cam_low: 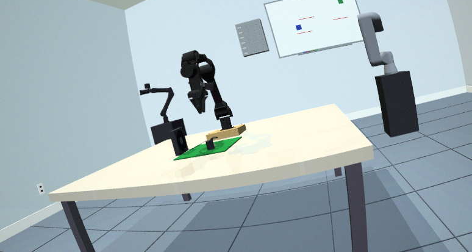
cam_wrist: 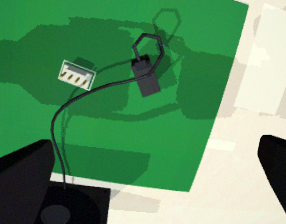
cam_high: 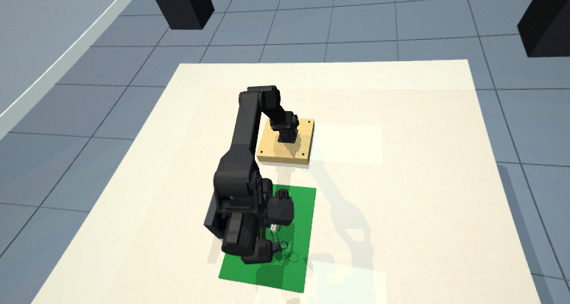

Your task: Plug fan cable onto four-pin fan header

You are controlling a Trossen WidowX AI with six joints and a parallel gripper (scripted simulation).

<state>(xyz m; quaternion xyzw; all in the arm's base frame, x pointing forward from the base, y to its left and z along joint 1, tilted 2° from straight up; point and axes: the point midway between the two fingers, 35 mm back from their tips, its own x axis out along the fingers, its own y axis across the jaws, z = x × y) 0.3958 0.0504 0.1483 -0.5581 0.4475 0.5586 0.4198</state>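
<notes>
My gripper tip is 14 cm above the black plug. The rest, counted from my gripper tip: white four-pin fan header (17 cm below, 7 cm behind, 2 cm to the right); green board (18 cm below, 6 cm behind, 3 cm to the right); black fan (18 cm to the right, 11 cm below, 6 cm behind).
</notes>
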